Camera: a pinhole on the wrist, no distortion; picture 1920 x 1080 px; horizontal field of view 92.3 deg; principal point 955.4 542.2 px. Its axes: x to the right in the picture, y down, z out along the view. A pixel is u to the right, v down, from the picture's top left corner.
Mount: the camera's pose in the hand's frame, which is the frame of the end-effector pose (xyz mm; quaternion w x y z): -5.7 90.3 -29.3 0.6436 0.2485 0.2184 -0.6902
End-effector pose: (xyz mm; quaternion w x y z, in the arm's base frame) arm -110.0 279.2 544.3 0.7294 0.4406 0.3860 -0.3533
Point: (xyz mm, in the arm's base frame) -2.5 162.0 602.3
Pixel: 353 717
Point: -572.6 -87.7 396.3
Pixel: 1594 615
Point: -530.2 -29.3 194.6
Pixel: 1834 971
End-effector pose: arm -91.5 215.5 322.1 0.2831 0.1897 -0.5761 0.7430
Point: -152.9 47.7 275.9
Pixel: 110 496
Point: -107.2 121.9 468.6
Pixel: 1085 965
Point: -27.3 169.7 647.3
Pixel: 1446 1016
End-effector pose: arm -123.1 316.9 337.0 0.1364 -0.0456 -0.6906 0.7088
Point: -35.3 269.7 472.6
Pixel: 1663 287
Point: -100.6 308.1 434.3
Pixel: 1746 599
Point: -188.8 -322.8 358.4
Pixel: 428 428
